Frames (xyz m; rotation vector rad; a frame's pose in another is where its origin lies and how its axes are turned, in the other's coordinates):
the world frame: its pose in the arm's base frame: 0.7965 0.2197 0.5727 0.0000 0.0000 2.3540
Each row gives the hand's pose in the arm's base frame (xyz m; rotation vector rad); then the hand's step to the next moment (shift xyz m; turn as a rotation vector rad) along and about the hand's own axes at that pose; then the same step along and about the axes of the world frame.
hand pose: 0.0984 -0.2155 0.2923 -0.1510 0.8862 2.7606
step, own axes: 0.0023 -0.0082 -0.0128 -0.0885 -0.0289 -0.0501
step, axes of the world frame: -0.0005 0.0003 -0.0154 -0.0832 -0.0501 -0.0418
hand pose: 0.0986 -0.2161 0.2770 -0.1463 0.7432 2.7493
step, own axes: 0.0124 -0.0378 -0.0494 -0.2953 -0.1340 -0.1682
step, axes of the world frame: 0.0061 -0.0070 -0.0627 -0.2640 -0.1967 -0.1583
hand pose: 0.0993 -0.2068 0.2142 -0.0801 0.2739 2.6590
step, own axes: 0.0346 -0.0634 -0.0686 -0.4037 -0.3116 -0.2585
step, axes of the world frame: 0.0410 -0.0389 -0.0820 -0.3269 -0.3854 -0.2674
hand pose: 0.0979 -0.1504 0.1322 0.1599 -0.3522 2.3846
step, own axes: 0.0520 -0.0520 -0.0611 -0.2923 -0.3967 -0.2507
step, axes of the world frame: 0.0658 -0.0590 -0.0366 -0.2176 -0.4587 -0.2188
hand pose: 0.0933 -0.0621 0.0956 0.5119 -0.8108 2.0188
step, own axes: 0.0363 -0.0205 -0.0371 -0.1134 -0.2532 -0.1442
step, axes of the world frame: 0.0420 -0.0365 0.0036 -0.0900 -0.2877 -0.0832
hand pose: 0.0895 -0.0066 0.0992 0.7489 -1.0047 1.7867
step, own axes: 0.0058 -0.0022 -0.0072 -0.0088 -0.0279 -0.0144
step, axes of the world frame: 0.0071 -0.0060 0.0020 -0.0088 -0.0309 -0.0054
